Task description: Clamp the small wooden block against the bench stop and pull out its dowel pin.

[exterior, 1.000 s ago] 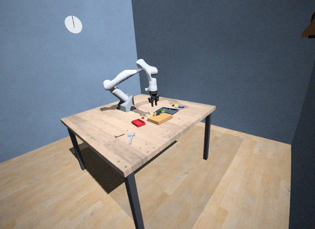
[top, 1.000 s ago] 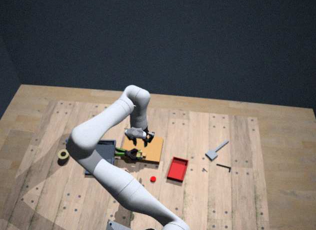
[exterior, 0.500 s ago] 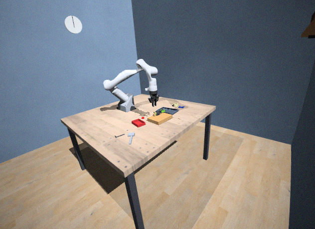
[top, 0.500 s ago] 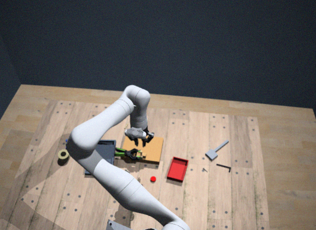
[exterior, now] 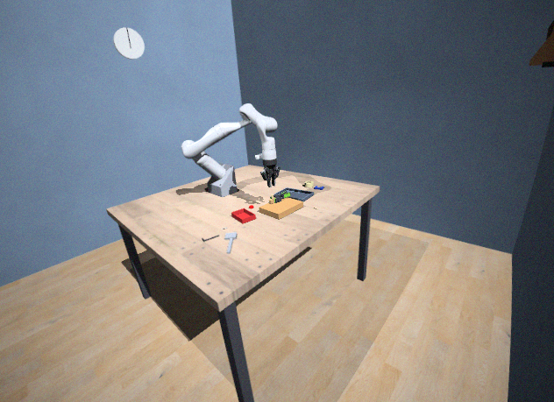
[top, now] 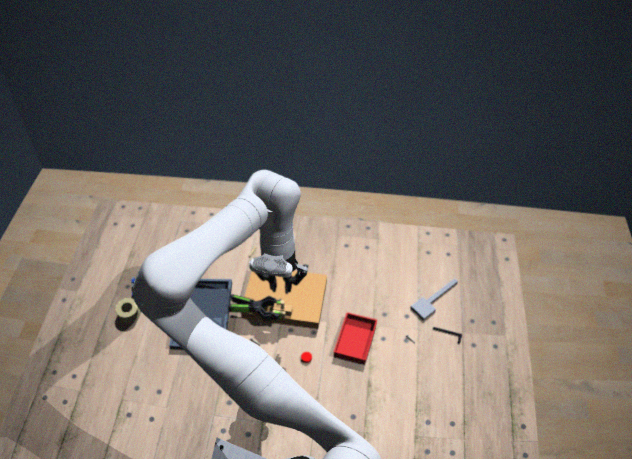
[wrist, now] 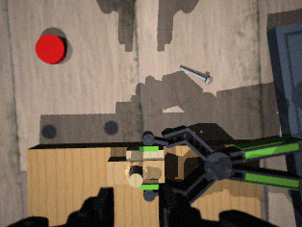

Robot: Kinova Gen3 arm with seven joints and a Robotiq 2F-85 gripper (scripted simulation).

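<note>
My gripper is now 9 cm above the dowel pin. Also, from my hand: bench board: 12 cm below, 5 cm ahead, 1 cm to the left; wooden block: 11 cm below; red disc: 14 cm below, 10 cm behind, 8 cm to the right.
</note>
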